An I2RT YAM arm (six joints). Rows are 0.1 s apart.
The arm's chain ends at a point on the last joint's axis. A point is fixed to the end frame.
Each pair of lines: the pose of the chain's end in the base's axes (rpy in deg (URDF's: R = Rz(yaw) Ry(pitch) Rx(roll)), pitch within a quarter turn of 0, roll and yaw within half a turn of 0; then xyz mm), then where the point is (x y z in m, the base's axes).
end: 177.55 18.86 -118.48 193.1 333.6 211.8
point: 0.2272 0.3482 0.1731
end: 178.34 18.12 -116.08 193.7 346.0 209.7
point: 0.2275 0.3612 0.1709
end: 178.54 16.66 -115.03 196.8 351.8 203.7
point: 0.2300 0.3666 0.1643
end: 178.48 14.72 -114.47 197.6 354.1 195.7
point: 0.2301 0.3680 0.1554
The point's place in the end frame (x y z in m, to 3 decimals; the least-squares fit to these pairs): -0.015 -0.025 0.045
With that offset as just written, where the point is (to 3 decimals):
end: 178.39 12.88 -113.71 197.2 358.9 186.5
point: 0.229 0.372 0.145
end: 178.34 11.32 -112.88 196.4 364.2 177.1
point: 0.227 0.377 0.135
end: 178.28 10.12 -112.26 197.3 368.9 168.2
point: 0.228 0.381 0.126
